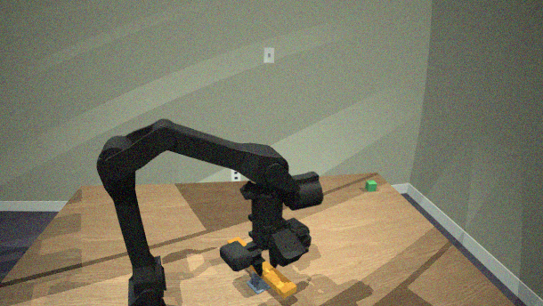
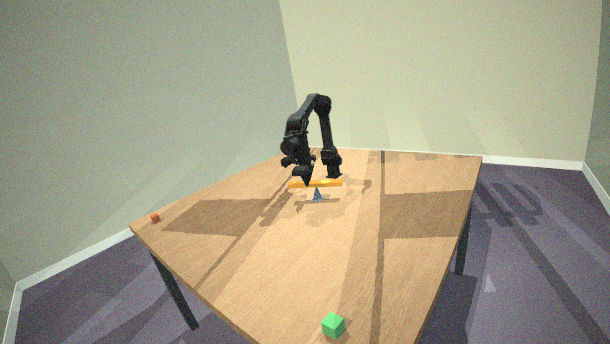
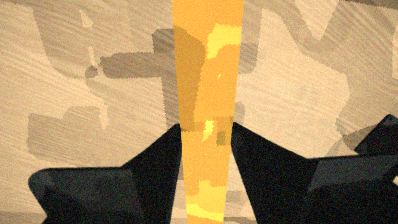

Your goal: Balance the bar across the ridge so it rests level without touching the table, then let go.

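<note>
Right now my gripper tip is 1 cm past the orange bar and 3 cm to the right of it. The rest, counted from my gripper tip: green cube (48 cm ahead, 44 cm to the left, 5 cm below); small red cube (48 cm ahead, 56 cm to the right, 5 cm below).
</note>
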